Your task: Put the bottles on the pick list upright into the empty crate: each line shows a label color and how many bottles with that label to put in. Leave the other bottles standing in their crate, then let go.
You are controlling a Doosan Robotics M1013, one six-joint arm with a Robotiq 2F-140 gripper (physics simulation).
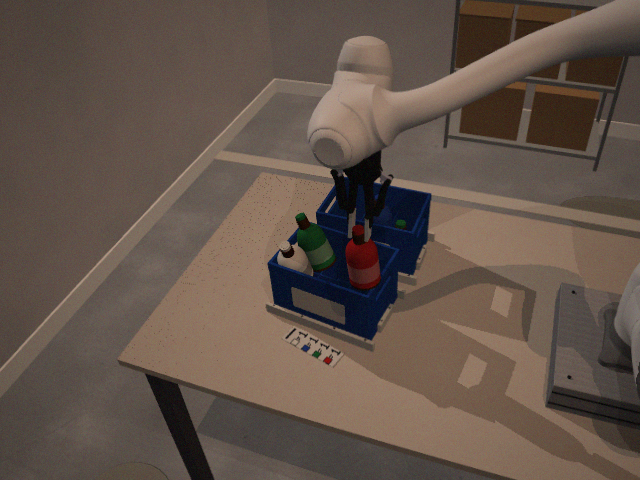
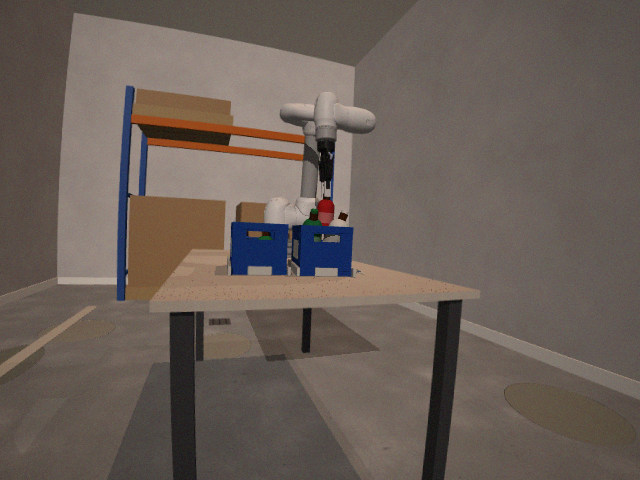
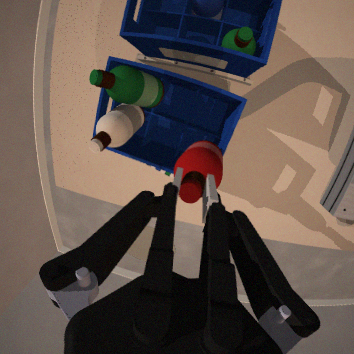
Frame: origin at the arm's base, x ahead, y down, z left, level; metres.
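Seen in the pictures: gripper, fingertip midpoint: (image 1: 359, 236) (image 2: 325, 197) (image 3: 192, 180).
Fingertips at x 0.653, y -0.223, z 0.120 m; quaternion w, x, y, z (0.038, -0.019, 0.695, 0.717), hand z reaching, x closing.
Note:
Pixels of each thing's middle, then the offset from my fingertips to it. Level surfaces: height alone.
- red bottle at the middle of its body: (image 3: 198, 170) (image 1: 361, 254) (image 2: 325, 209) dx -0.007, dy +0.050, dz +0.004 m
- white bottle at the middle of its body: (image 3: 115, 128) (image 1: 292, 260) (image 2: 337, 230) dx +0.182, dy +0.139, dz -0.001 m
- far crate at the middle of its body: (image 3: 202, 18) (image 1: 374, 227) (image 2: 256, 246) dx +0.074, dy +0.212, dz -0.284 m
- blue bottle at the middle of its body: (image 1: 379, 218) dx +0.077, dy +0.214, dz -0.330 m
- pick list card at the middle of its body: (image 1: 312, 345) dx +0.084, dy +0.299, dz +0.110 m
- table at its surface level: dy +0.299 m
My gripper (image 1: 359, 234) (image 2: 326, 192) (image 3: 192, 180) is shut on the neck of a red bottle (image 1: 363, 264) (image 2: 325, 207) (image 3: 201, 159), holding it about upright above the near crate's right front part. The near crate (image 1: 281, 289) (image 2: 325, 258) (image 3: 234, 122) holds a green bottle (image 1: 316, 245) (image 2: 312, 221) (image 3: 131, 85) and a white bottle (image 1: 294, 260) (image 2: 338, 223) (image 3: 121, 125); both tilt at its left end. Their bases are partly hidden. The far crate (image 1: 408, 258) (image 2: 258, 258) holds a blue bottle (image 1: 383, 212) (image 3: 207, 6) and another green bottle (image 1: 400, 224) (image 3: 239, 41).
The pick list card (image 1: 313, 347) lies before the near crate, with white, blue, green and red icons and a small mark by each. The crates stand close together on the table (image 1: 217, 351) (image 2: 232, 289). The arm's base plate (image 1: 584, 330) is at the right.

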